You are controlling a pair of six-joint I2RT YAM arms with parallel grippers.
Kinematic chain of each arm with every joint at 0, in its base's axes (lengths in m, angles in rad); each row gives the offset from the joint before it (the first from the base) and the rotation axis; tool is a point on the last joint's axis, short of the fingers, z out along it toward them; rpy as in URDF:
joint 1: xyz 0 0 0.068 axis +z
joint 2: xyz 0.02 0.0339 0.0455 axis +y
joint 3: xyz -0.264 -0.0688 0 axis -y
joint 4: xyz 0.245 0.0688 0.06 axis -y
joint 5: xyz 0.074 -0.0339 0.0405 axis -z
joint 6: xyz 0.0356 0 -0.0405 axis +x
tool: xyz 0 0 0 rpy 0 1.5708 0
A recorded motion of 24 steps. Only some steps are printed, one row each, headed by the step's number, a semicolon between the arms.
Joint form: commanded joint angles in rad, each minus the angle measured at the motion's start. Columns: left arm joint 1, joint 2, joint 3, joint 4, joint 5, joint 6; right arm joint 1, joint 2, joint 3, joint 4, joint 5, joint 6.
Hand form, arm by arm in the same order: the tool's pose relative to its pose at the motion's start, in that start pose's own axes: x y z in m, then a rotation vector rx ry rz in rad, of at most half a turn. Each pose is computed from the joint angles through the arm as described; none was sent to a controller.
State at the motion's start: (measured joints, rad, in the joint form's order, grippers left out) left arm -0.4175 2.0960 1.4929 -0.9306 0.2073 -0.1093; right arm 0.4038 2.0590 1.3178 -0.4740 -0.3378 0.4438
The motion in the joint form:
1: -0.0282 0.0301 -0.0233 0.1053 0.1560 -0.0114; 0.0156 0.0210 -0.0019 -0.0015 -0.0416 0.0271
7: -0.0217 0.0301 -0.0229 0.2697 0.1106 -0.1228; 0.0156 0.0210 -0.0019 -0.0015 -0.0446 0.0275
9: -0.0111 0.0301 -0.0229 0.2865 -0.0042 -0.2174; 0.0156 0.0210 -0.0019 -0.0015 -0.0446 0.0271
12: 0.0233 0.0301 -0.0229 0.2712 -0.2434 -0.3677; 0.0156 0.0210 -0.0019 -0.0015 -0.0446 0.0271
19: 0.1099 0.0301 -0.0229 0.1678 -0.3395 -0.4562; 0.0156 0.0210 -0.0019 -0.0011 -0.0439 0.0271
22: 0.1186 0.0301 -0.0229 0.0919 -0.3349 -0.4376; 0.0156 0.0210 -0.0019 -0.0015 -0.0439 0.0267
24: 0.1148 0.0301 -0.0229 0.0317 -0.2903 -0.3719; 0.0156 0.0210 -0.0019 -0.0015 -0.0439 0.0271
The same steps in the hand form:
1: -0.0047 -0.0138 0.0180 0.1615 -0.0235 0.0303; 0.0053 0.0028 0.0094 -0.0297 0.0458 0.0219
7: -0.0227 -0.0125 0.0153 0.1463 -0.1815 -0.0452; 0.0054 0.0029 0.0094 -0.0323 0.0472 0.0223
9: -0.0259 -0.0045 0.0142 0.0466 -0.2217 -0.1581; 0.0054 0.0029 0.0094 -0.0324 0.0471 0.0219
12: -0.0268 0.0181 0.0106 -0.1728 -0.2832 -0.3687; 0.0054 0.0029 0.0094 -0.0324 0.0471 0.0219
19: -0.0170 0.0572 0.0041 -0.2937 -0.2311 -0.5566; 0.0053 0.0029 0.0094 -0.0319 0.0465 0.0218
22: -0.0087 0.0605 0.0043 -0.3127 -0.1532 -0.5506; 0.0054 0.0029 0.0094 -0.0317 0.0468 0.0215
24: -0.0022 0.0575 0.0053 -0.2871 -0.0724 -0.4855; 0.0054 0.0029 0.0094 -0.0317 0.0468 0.0219

